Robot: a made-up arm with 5 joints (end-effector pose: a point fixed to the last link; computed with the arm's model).
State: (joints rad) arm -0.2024 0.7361 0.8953 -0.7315 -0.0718
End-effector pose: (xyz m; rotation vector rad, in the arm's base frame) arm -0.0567 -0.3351 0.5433 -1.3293 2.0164 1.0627
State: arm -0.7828 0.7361 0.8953 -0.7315 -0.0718
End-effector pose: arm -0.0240 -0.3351 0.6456 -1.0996 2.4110 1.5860
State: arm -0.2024 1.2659 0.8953 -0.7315 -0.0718
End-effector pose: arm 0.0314 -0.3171 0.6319 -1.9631 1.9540 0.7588
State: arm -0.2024 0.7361 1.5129 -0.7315 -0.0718
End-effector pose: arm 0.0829 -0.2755 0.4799 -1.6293 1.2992 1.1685
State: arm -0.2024 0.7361 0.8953 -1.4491 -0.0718
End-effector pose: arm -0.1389 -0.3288 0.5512 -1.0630 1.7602 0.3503
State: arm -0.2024 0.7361 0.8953 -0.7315 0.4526
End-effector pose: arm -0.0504 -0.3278 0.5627 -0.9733 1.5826 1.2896
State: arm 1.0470 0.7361 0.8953 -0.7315 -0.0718
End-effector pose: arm 0.0681 -0.3351 0.3629 -1.4261 1.0396 0.0709
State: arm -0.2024 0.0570 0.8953 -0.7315 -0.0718
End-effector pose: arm -0.1749 -0.2669 0.4586 -0.5069 1.9222 1.3184
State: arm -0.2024 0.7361 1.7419 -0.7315 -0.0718
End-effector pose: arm 0.1304 -0.2362 0.4752 -1.7022 1.0240 1.1827
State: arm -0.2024 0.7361 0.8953 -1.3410 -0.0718
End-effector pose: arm -0.1267 -0.3318 0.5533 -1.1064 1.8066 0.4511
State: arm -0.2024 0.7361 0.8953 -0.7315 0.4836
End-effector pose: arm -0.0501 -0.3277 0.5640 -0.9523 1.5563 1.2999
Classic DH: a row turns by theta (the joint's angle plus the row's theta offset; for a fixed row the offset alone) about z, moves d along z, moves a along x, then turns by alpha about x. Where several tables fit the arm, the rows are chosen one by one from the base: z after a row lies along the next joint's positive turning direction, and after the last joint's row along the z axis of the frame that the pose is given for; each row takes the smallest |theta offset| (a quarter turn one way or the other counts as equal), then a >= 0, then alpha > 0; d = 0 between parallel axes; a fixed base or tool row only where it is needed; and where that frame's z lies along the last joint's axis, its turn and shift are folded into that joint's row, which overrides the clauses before.
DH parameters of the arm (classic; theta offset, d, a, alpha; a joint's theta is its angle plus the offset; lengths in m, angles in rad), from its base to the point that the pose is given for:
base (fixed): 0 0.5397 0.1308 1.5708
joint 1: 0.9517 0.0519 -0.1069 -1.3073
joint 2: 0.2707 0.1714 0.0534 1.3214
joint 3: 0.7852 -0.0257 0.0107 1.636
joint 4: -1.3428 -0.2842 -0.1508 1.77
joint 5: -1.1236 0.0386 0.0009 -1.6365
tool (fixed): 0.0927 0.0419 0 0

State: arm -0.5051 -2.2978 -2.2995 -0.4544 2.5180
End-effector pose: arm -0.3080 -0.3111 0.4991 -1.3650 -1.1486 0.2661
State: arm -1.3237 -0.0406 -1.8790 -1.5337 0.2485
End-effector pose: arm 0.4227 -0.0824 0.6440 -0.1592 -0.8559 0.4177
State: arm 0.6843 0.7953 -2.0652 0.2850 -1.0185
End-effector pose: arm -0.2763 0.1168 0.5991 -1.1784 -1.6632 -1.7751
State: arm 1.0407 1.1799 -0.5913 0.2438 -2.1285
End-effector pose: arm -0.2505 -0.2733 0.2881 0.6171 -1.8439 -0.0426
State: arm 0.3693 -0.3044 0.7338 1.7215 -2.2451
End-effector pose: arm -0.0225 0.0031 0.1728 2.9144 0.5171 -0.0370
